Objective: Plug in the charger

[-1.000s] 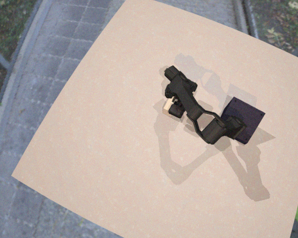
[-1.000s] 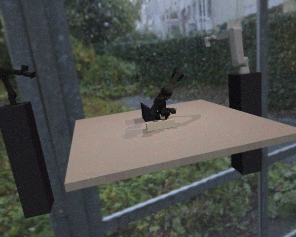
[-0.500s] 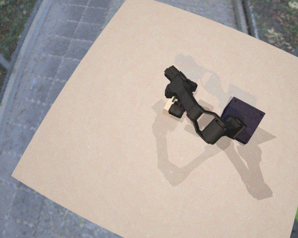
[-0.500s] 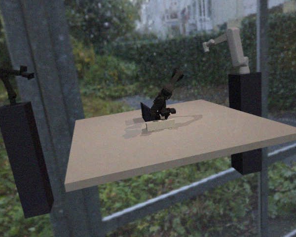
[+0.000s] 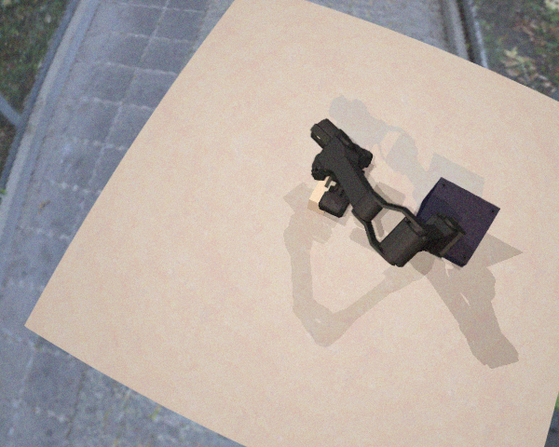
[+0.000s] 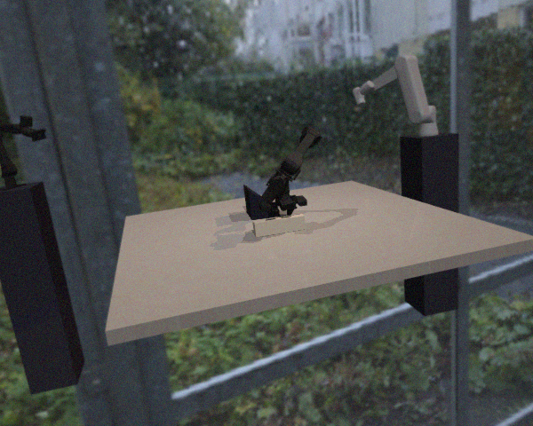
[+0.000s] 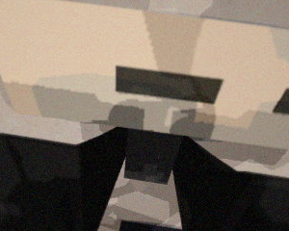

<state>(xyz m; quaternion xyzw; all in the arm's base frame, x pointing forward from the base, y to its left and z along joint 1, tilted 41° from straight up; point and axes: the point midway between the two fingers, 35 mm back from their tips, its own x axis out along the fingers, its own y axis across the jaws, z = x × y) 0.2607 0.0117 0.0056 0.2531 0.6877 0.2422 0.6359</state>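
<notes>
My gripper tip is 20 mm short of the black two-prong charger and 10 mm below it.
</notes>
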